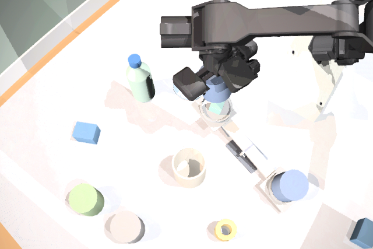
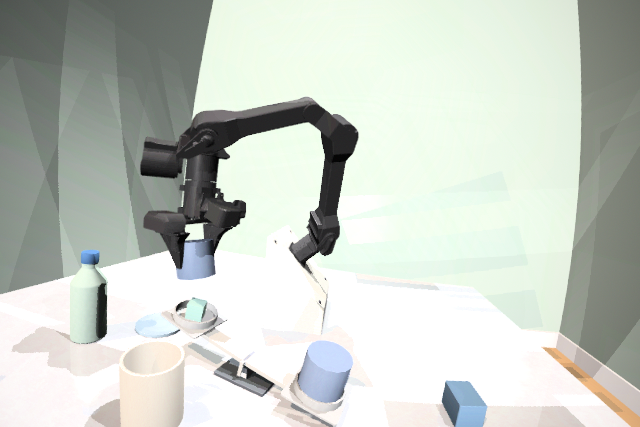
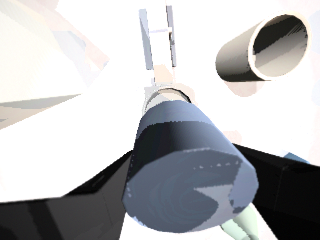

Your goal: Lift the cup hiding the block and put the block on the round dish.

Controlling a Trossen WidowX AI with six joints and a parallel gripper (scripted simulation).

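The small green block is 80 mm below my gripper tip, 10 mm to the left of it and 10 mm ahead of it. The rest, counted from my gripper tip: pale green bottle (200 mm to the right, 60 mm below, 30 mm ahead); round dish (170 mm below, 100 mm to the right, 60 mm behind); beige cup (170 mm ahead, 130 mm below, 30 mm to the left).
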